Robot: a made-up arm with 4 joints. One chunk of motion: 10 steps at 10 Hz.
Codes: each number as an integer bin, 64 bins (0 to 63) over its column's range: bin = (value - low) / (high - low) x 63, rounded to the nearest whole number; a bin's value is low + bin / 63 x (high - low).
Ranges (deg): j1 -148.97..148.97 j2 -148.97..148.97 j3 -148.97..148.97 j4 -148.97..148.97
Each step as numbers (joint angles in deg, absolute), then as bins.
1 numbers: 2.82 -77.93 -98.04 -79.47
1 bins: 32 15 11 15
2 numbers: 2.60 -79.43 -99.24 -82.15
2 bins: 32 15 11 14
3 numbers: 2.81 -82.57 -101.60 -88.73
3 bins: 32 14 10 13
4 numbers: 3.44 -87.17 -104.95 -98.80
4 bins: 32 13 9 11
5 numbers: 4.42 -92.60 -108.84 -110.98
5 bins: 32 12 8 8
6 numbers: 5.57 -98.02 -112.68 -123.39
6 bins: 33 11 8 5
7 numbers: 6.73 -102.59 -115.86 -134.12
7 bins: 33 10 7 3
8 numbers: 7.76 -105.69 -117.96 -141.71
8 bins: 33 9 7 2
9 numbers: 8.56 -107.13 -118.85 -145.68
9 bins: 33 9 6 1
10 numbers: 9.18 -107.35 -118.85 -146.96
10 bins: 33 9 6 0
